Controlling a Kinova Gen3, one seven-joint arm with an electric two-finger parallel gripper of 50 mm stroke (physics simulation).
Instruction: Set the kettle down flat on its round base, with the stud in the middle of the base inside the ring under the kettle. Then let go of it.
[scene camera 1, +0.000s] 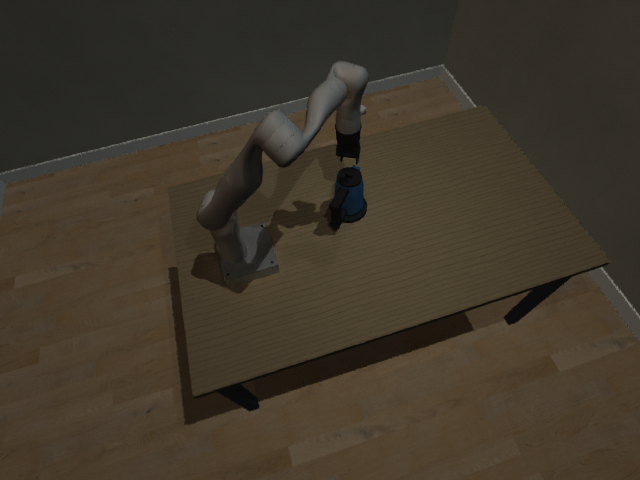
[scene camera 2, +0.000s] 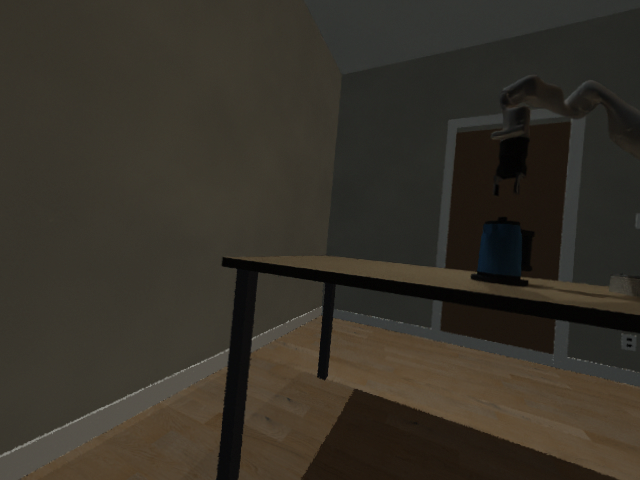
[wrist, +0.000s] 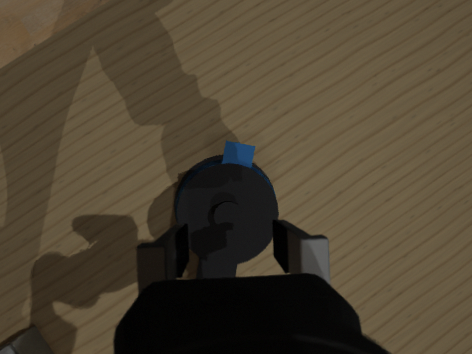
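A blue kettle (scene camera 1: 353, 198) (scene camera 2: 500, 250) with a black lid (wrist: 245, 220) and a black handle stands upright on a round black base (scene camera 1: 360, 211) (scene camera 2: 498, 280) on the table. It sits level and looks centred on the base in both scene views. The stud and the ring under the kettle are hidden. My gripper (scene camera 1: 349, 160) (scene camera 2: 507, 188) (wrist: 230, 240) is open and empty. It hangs above the lid, apart from it, pointing down. In the wrist view the fingers are on either side of the lid's outline, and the blue spout (wrist: 239, 153) points away from the gripper.
The wooden table (scene camera 1: 413, 248) (scene camera 2: 361, 268) carries the kettle, its base and the arm's grey mounting plate (scene camera 1: 261, 248) (scene camera 2: 622, 285). The kettle's handle (scene camera 1: 338, 206) (scene camera 2: 527, 250) sticks out on the side toward the arm's mount. Walls stand behind the table.
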